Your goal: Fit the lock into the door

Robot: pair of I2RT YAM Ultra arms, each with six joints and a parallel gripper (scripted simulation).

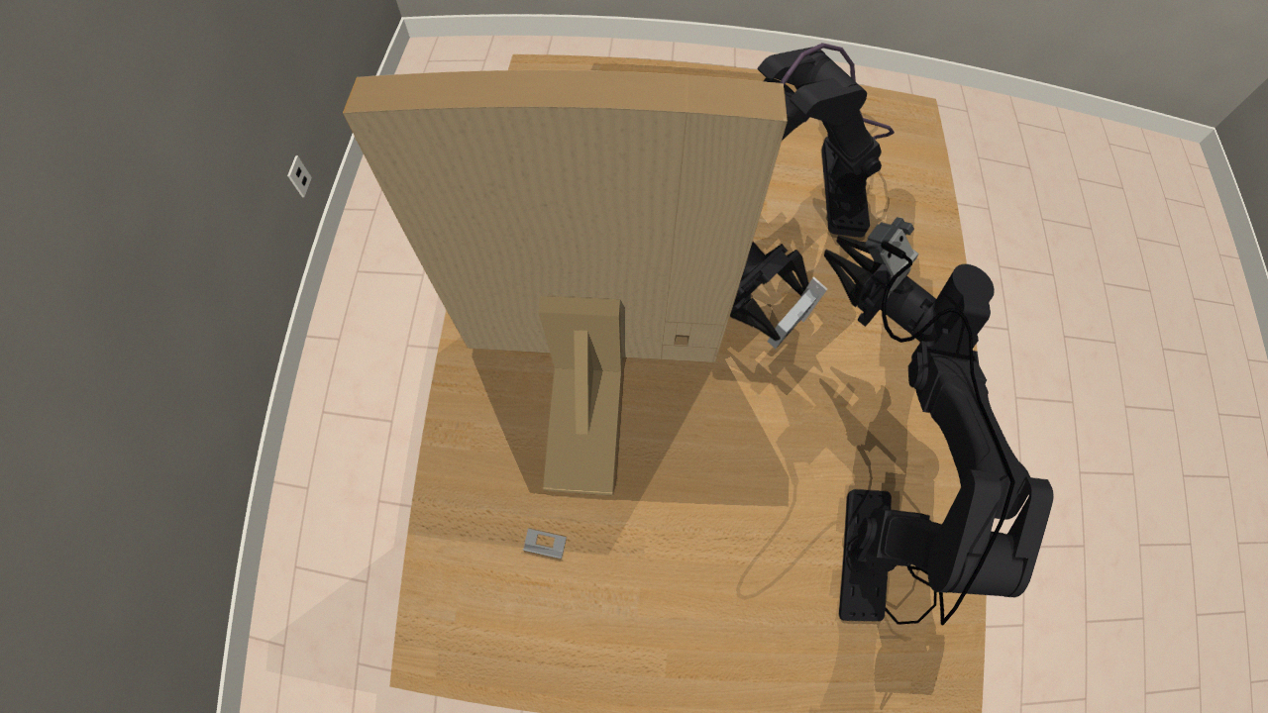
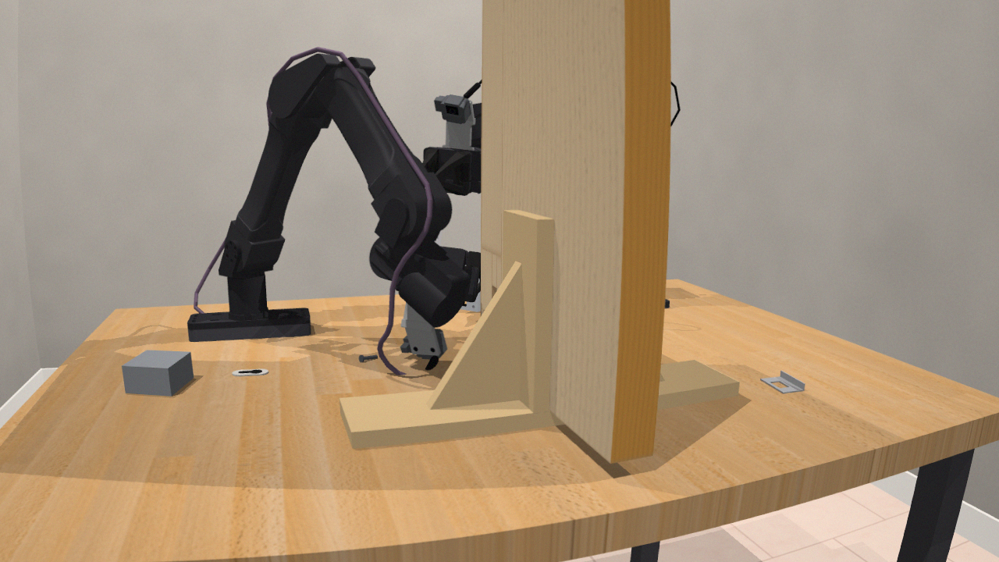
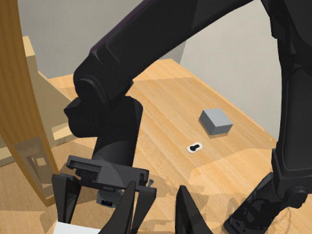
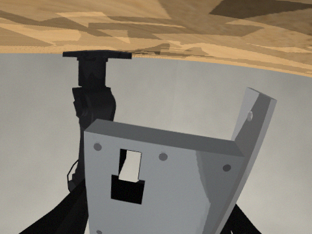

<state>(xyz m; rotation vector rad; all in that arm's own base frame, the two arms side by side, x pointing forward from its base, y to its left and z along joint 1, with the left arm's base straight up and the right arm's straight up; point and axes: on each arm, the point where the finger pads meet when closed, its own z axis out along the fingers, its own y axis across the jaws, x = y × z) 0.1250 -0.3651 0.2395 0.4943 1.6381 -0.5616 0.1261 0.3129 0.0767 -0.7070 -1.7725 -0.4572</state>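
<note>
My right hand is right at the silver lock. Also, from my right hand: grey block 430 mm to the right, 100 mm ahead, 80 mm below; keyhole cover 310 mm to the right, 100 mm below, 80 mm ahead; bolt 150 mm to the right, 90 mm below, 60 mm ahead.
</note>
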